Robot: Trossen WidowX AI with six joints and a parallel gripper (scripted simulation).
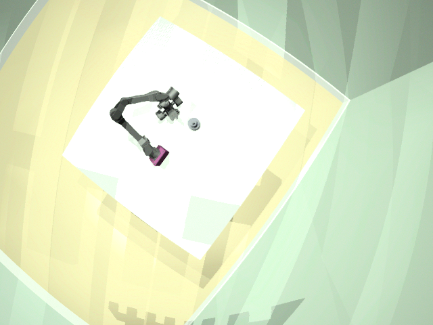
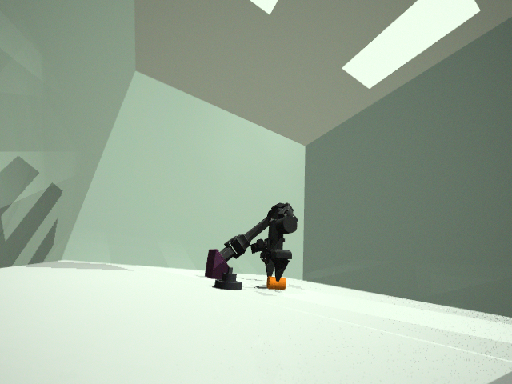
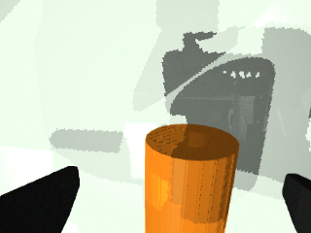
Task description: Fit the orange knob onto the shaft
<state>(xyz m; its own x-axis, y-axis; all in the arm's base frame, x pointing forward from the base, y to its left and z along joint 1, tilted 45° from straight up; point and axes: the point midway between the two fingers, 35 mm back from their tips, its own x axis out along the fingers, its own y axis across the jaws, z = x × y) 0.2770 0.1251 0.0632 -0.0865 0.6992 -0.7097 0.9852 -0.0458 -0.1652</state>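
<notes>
My gripper tip is 20 mm to the right of the orange knob and 10 mm above it. From my gripper tip the other things lie so: round pedestal 30 mm ahead, 170 mm to the right.
</notes>
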